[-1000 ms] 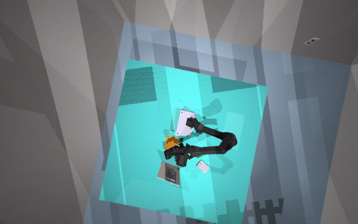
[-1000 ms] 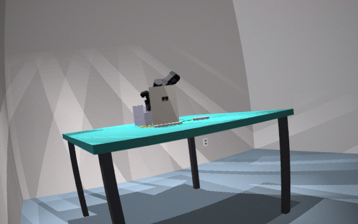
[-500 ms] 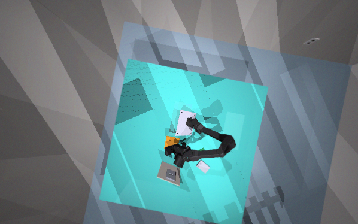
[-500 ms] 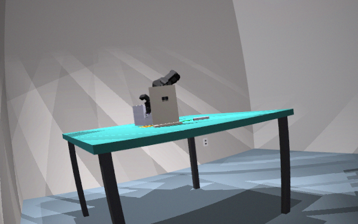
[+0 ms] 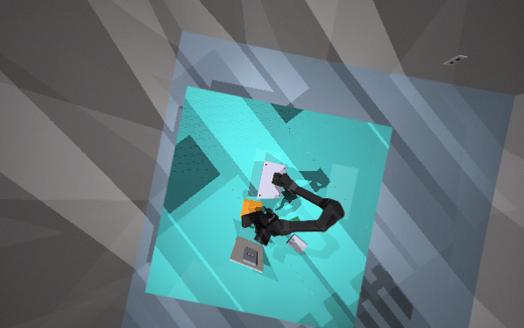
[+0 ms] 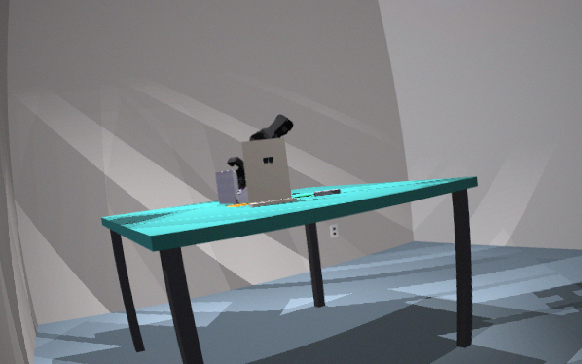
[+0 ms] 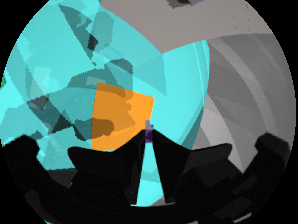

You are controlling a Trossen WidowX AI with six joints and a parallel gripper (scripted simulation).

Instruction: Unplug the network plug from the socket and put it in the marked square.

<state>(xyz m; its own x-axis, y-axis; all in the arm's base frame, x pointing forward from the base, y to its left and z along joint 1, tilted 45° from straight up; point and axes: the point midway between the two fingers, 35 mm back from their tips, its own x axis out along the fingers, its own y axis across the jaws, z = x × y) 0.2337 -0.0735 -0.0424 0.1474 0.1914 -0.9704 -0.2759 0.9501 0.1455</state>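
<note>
Now: gripper tip 60 mm above the orange marked square and 10 mm past it. From my gripper tip the other things lie so: green patch (280 mm to the left, 60 mm below, 10 mm ahead); then network plug (right at my gripper tip); then grey upright panel (190 mm ahead, 50 mm to the left, 40 mm above).
</note>
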